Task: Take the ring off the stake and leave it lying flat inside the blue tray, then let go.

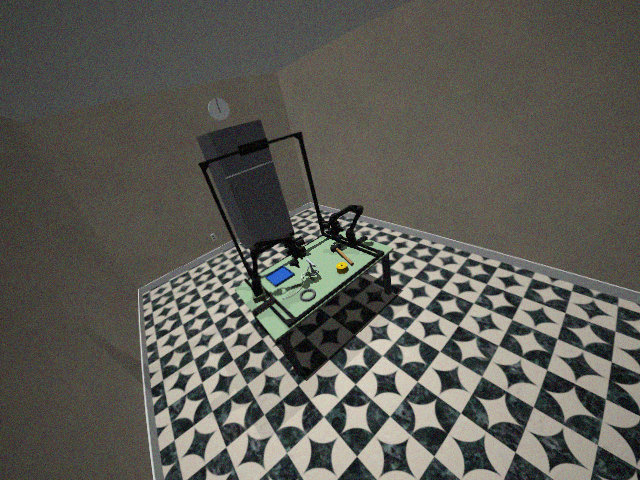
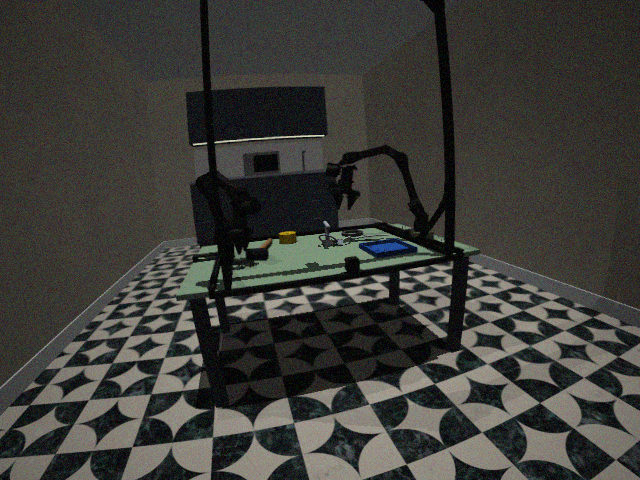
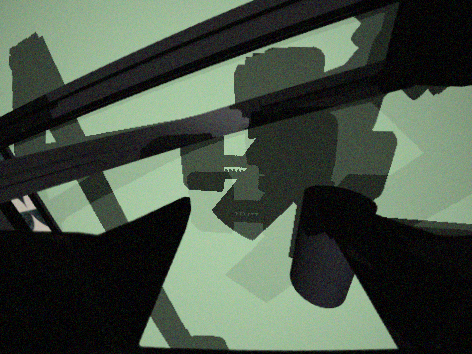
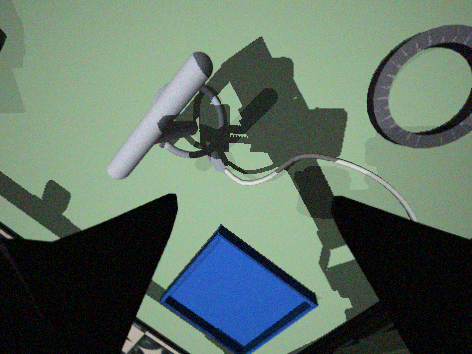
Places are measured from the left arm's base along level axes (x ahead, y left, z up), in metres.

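Where they show: left gripper, fingertip midpoint: (image 1: 336, 240) (image 2: 242, 252) (image 3: 255, 203); right gripper, fingertip midpoint: (image 1: 300, 263) (image 2: 343, 209) (image 4: 255, 202); left arm's base at its link origin: (image 1: 353, 243) (image 3: 455, 16); right arm's base at its link origin: (image 1: 258, 292) (image 2: 421, 230).
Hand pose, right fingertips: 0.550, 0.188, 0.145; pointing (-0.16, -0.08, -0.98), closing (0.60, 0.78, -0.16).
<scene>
Things, the pixels of their top centre, and the offset from my right fingertips, as dx, dy, dz. "spot": a spot on its surface instead.
- grey stake at its top centre: (image 4: 148, 124) (image 2: 326, 222) (image 1: 310, 261) -0.086, -0.049, -0.050
- thin grey ring at a spot on its surface: (image 4: 221, 112) spot: -0.073, -0.013, -0.157
- blue tray at its top centre: (image 4: 232, 304) (image 2: 387, 244) (image 1: 279, 274) +0.181, -0.182, -0.142
- dark hammer head at its top centre: (image 3: 338, 267) (image 2: 256, 248) -0.388, -0.230, -0.115
- thick grey roll at its top centre: (image 4: 435, 91) (image 2: 352, 231) (image 1: 307, 294) +0.048, +0.187, -0.150
- white cable at a spot on its surface: (image 4: 305, 158) spot: +0.038, +0.041, -0.159
- hammer at its top centre: (image 2: 263, 241) (image 1: 342, 251) -0.391, -0.090, -0.115
- yellow block at its top centre: (image 2: 287, 233) (image 1: 341, 265) -0.298, +0.078, -0.115
The grey stake (image 4: 159, 116) (image 2: 326, 232) (image 1: 311, 270) stands on the green table. A thin grey ring (image 4: 221, 112) lies low around the stake's base, still encircling it. The blue tray (image 4: 241, 291) (image 2: 387, 247) (image 1: 279, 275) is empty and sits beside the stake. My right gripper (image 4: 255, 202) (image 2: 347, 191) is open and empty, hanging high above the stake and tray. My left gripper (image 3: 255, 203) (image 2: 239, 244) is open and empty, low over the other end of the table by a dark hammer head (image 3: 322, 267).
A thick grey roll (image 4: 385, 105) (image 1: 308, 294) lies on the table near the stake, with a white cable (image 4: 305, 159) curling past it. A hammer (image 1: 343, 255) (image 2: 260, 250) and a yellow block (image 1: 342, 267) (image 2: 287, 236) lie near the left arm. Black frame bars run along the table edges.
</scene>
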